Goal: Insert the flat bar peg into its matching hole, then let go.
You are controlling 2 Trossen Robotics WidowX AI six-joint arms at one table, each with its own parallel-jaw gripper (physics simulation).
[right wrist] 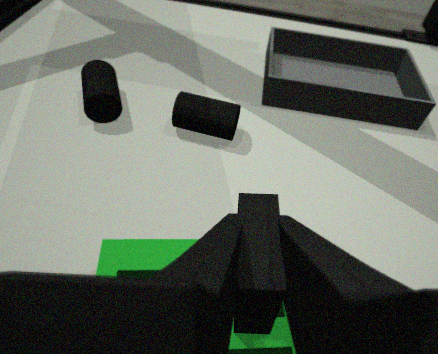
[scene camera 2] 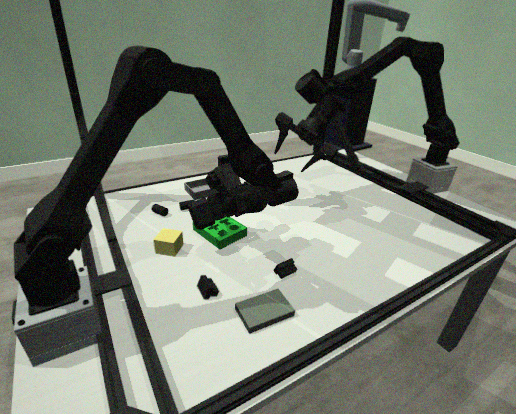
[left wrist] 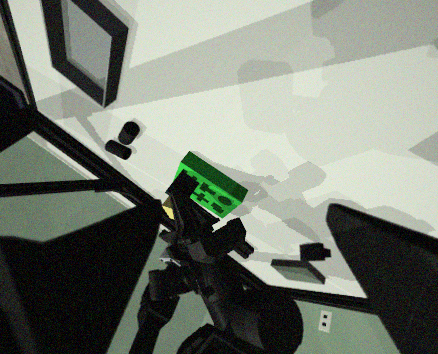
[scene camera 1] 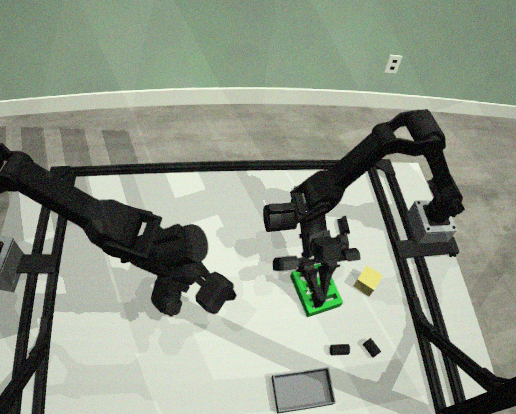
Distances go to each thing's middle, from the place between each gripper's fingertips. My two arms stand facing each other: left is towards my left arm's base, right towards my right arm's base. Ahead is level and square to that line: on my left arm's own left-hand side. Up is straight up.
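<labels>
From my right hand: grey flat plate [scene camera 2: 261, 311], 5 cm below, 31 cm ahead, 6 cm to the right; grey tray [scene camera 1: 310, 384], 5 cm below, 18 cm behind, 7 cm to the left. Green hole block [scene camera 1: 301, 286]: my right hand 4 cm above it, 4 cm short of it, 1 cm to the left of it.
From my left hand: grey flat plate, 13 cm below, 29 cm ahead, 28 cm to the right; grey tray, 12 cm below, 21 cm behind, 14 cm to the right; green hole block, 12 cm below, 2 cm ahead, 22 cm to the right.
</labels>
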